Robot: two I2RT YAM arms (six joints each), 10 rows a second.
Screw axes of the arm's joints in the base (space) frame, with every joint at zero. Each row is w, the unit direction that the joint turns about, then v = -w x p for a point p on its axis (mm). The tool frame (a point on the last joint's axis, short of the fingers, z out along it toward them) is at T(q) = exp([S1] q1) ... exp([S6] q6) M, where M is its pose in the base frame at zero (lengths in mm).
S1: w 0 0 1 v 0.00 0.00 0.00
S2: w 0 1 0 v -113.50 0.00 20.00
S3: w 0 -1 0 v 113.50 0.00 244.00
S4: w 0 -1 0 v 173.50 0.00 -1.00
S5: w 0 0 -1 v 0.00 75.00 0.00
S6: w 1 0 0 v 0.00 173.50 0.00
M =
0 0 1 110.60
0 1 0 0.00
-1 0 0 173.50
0 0 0 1
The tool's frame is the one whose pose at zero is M.
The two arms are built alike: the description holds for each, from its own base.
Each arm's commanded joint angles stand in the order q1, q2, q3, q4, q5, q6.
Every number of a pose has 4 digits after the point. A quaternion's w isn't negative.
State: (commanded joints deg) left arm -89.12 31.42 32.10 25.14 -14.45 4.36; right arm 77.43 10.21 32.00 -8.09 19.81 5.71
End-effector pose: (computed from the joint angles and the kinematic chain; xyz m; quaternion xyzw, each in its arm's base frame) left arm 0.0110 -0.1365 0.3613 0.3108 0.4388 -0.5172 0.6659; right arm 0.0270 0.0655 0.3324 -0.2468 0.5724 0.4345 0.6501
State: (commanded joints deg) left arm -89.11 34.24 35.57 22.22 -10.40 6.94; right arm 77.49 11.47 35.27 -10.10 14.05 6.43
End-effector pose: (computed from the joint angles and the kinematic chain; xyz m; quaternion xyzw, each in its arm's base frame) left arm 0.0087 -0.1451 0.3713 0.3550 0.4213 -0.5101 0.6606; right arm 0.0229 0.0632 0.3455 -0.2780 0.5548 0.4657 0.6309
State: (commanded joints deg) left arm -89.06 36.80 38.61 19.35 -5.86 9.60; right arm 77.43 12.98 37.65 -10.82 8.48 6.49
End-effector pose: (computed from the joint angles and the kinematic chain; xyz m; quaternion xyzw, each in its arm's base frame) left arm 0.0062 -0.1535 0.3788 0.4007 0.3999 -0.5044 0.6521; right arm 0.0196 0.0636 0.3557 -0.3095 0.5346 0.4910 0.6143
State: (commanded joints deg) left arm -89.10 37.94 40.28 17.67 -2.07 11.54; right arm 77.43 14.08 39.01 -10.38 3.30 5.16
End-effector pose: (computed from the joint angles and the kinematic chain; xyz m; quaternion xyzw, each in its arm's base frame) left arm 0.0038 -0.1571 0.3833 0.4319 0.3775 -0.5049 0.6450; right arm 0.0165 0.0648 0.3629 -0.3423 0.5074 0.5085 0.6056
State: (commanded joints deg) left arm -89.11 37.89 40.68 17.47 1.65 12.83; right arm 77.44 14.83 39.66 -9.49 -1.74 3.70
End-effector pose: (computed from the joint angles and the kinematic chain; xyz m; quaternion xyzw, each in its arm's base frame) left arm 0.0014 -0.1562 0.3854 0.4515 0.3508 -0.5131 0.6401; right arm 0.0137 0.0662 0.3674 -0.3735 0.4778 0.5241 0.5980
